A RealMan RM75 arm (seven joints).
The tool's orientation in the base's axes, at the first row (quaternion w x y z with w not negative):
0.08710, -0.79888, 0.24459, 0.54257
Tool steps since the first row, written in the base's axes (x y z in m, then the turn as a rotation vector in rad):
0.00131, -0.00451, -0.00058, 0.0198, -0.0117, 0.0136
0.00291, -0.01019, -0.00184, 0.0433, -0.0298, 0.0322
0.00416, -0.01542, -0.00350, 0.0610, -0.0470, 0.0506
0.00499, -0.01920, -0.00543, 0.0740, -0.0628, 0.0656
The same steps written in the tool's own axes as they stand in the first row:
0.00225, 0.00319, -0.00267, -0.0031, 0.0022, -0.0264
0.00554, 0.00717, -0.00579, -0.0078, 0.0088, -0.0605
0.00896, 0.01088, -0.00828, -0.0143, 0.0174, -0.0893
0.01208, 0.01350, -0.00973, -0.0195, 0.0267, -0.1124

